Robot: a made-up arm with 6 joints. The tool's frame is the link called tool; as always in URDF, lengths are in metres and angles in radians.
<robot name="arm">
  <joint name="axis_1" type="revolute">
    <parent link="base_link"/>
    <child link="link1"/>
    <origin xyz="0 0 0.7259"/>
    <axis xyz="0 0 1"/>
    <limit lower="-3.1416" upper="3.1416" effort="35" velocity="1.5"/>
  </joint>
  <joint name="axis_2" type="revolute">
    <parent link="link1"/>
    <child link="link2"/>
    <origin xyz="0.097 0 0" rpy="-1.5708 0 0"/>
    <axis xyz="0 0 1"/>
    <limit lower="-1.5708" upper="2.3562" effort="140" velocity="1.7"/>
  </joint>
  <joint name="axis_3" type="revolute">
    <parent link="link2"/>
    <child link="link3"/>
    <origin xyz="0 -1.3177 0" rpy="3.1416 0 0"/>
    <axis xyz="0 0 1"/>
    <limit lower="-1.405" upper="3.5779" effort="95" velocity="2.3"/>
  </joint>
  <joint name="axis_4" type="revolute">
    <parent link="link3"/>
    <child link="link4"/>
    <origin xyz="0 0.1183 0" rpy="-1.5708 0 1.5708"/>
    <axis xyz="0 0 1"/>
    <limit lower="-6.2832" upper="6.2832" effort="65" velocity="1.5"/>
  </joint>
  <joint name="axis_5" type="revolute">
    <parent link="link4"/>
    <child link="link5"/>
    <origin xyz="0 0 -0.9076" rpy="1.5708 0 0"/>
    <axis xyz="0 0 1"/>
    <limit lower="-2.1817" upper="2.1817" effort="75" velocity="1.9"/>
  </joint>
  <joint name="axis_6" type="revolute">
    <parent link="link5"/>
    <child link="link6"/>
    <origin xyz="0 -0.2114 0" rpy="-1.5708 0 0"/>
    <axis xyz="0 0 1"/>
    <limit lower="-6.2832" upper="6.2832" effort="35" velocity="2.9"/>
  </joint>
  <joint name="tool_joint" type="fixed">
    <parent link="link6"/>
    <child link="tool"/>
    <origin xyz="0 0 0" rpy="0 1.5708 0"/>
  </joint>
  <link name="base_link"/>
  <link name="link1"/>
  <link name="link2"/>
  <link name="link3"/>
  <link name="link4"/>
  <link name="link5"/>
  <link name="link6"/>
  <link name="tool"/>
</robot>
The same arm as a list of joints. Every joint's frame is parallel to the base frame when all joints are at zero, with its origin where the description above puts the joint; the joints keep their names.
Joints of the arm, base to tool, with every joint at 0 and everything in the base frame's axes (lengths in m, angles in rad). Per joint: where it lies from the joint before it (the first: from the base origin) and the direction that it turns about. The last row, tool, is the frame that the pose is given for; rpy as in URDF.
axis_1: origin 0 0 0.7259 axis 0 0 1
axis_2: origin 0.097 0 0 axis 0 1 0
axis_3: origin 0 0 1.3177 axis 0 -1 0
axis_4: origin 0 0 0.1183 axis -1 0 0
axis_5: origin 0.9076 0 0 axis 0 -1 0
axis_6: origin 0.2114 0 0 axis -1 0 0
tool: origin 0 0 0 rpy 0 0 0
Joint limits (rad, base to tool): -3.1416..3.1416 -1.5708..2.3562 -1.405..3.5779 -6.2832..6.2832 -2.1817..2.1817 -6.2832..6.2832

